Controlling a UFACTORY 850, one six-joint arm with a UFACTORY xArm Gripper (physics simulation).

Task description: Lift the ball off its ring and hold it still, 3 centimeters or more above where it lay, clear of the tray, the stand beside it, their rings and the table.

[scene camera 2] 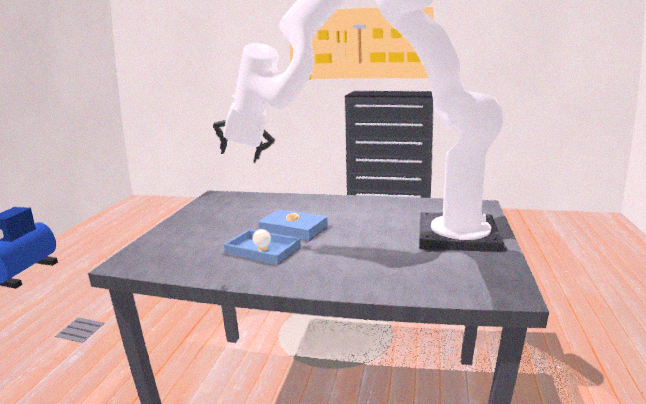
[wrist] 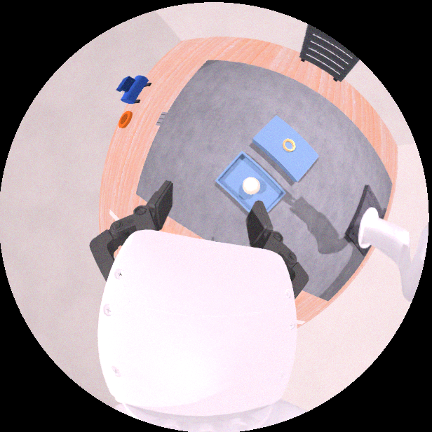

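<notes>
A white ball rests on a small yellow-orange ring inside a shallow blue tray. A blue block-like stand is beside the tray, with an empty yellow-orange ring on its top. My gripper is wide open and empty, high above the table and well above the ball. In the wrist view the ball shows beyond the right finger, and that fingertip overlaps the tray's near edge. The ring under the ball is hidden in the wrist view.
The dark grey table carries the tray and stand near its middle-left. The arm's black base plate is at the table's right. A dark drawer cabinet and a blue machine are off the table.
</notes>
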